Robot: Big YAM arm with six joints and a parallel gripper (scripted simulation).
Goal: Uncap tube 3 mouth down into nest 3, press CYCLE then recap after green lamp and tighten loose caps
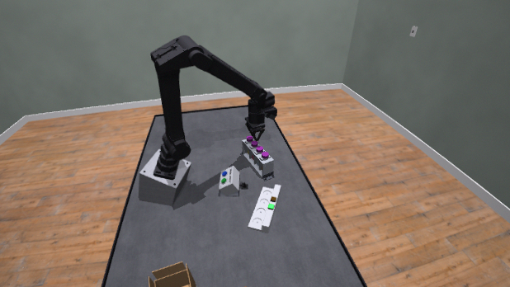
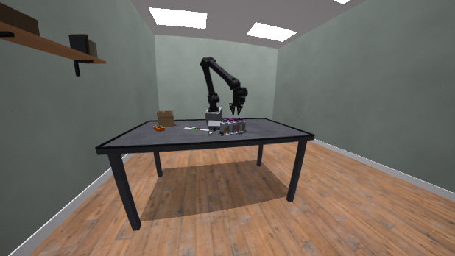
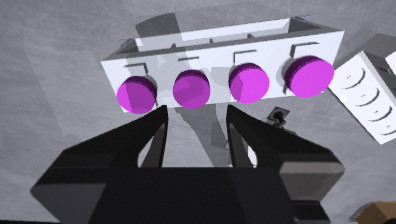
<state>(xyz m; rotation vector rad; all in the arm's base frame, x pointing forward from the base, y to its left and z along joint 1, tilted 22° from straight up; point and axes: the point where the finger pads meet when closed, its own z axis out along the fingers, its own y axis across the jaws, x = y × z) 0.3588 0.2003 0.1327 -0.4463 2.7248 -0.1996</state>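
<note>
Now: hand 5 cm above the cap, 4 cm to the left of it and 2 cm short of it. The rest, counted from my hand: blue key 15 cm to the right, 15 cm behind, 9 cm below; key housing 17 cm to the right, 14 cm behind, 11 cm below; green key 20 cm to the right, 16 cm behind, 9 cm below.
</note>
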